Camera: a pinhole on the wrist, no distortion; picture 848 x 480 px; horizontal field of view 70.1 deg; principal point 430.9 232.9 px. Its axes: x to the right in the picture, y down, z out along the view. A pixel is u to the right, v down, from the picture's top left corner.
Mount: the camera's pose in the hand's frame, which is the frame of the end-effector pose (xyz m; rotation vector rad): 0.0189 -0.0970 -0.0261 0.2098 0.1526 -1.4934
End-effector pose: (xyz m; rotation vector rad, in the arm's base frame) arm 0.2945 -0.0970 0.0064 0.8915 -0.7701 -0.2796
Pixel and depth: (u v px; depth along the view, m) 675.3 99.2 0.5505
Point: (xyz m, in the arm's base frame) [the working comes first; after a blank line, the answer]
In the camera's frame: 0.2226 -0.1218 0.5505

-0.0573 -0.5886 -0.2197
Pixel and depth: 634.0 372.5 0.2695
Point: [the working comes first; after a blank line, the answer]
In the camera's frame: 0.0906 0.0622 0.2695

0.2182 -0.4175 -0.0614
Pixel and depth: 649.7 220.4 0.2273
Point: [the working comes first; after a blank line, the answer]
In the camera's frame: 0.0823 -0.0047 0.2273

0.2002 -0.3498 -0.0992
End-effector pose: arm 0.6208 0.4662 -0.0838 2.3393 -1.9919 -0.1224
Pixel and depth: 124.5 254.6 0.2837
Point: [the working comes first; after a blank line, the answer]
In the camera's frame: -0.1438 0.0102 0.2837

0.6153 0.4597 -0.3680
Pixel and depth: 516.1 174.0 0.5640
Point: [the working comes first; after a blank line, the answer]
In the camera's frame: 0.0795 -0.0550 0.5640

0.8644 0.5613 -0.6134
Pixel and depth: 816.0 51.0 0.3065
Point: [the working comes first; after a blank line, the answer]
In the camera's frame: 0.1953 -0.0922 0.3065

0.9440 0.5910 -0.3416
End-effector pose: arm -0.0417 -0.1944 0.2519 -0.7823 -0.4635 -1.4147
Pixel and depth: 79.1 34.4 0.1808
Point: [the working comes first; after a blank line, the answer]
In the camera's frame: -0.1052 -0.0594 0.1808

-0.0608 -0.0333 0.3382
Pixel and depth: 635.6 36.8 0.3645
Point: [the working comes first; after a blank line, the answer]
In the camera's frame: 0.1234 -0.1183 0.3645

-0.3097 0.0955 0.4431
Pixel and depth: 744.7 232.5 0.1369
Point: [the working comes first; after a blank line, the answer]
In the camera's frame: 0.0711 -0.0001 0.1369

-0.2180 -0.1379 0.3679
